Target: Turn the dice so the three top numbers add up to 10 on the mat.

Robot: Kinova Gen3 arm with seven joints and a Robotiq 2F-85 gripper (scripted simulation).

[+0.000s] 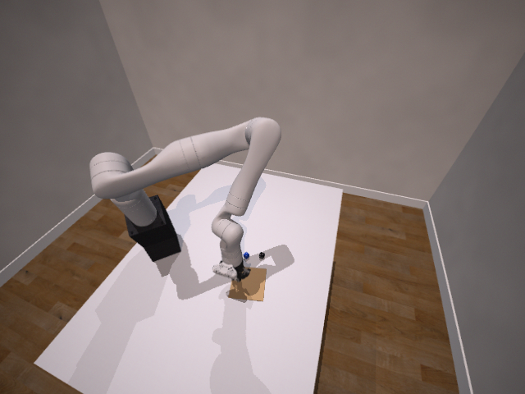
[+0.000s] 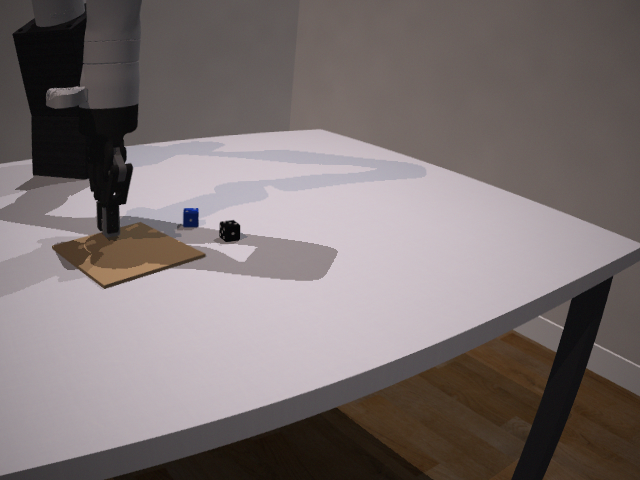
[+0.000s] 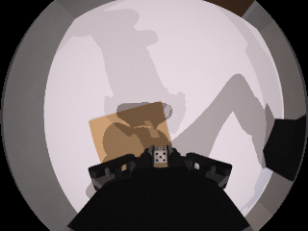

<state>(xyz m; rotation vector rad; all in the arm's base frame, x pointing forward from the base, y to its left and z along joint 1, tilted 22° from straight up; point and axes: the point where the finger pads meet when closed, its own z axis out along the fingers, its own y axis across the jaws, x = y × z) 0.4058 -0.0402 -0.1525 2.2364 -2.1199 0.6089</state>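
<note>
My gripper is now 10 mm above the white die. Also, from my hand: blue die (120 mm to the left, 20 mm below); tan mat (50 mm ahead, 30 mm below); black die (140 mm to the left, 60 mm ahead, 20 mm below).
</note>
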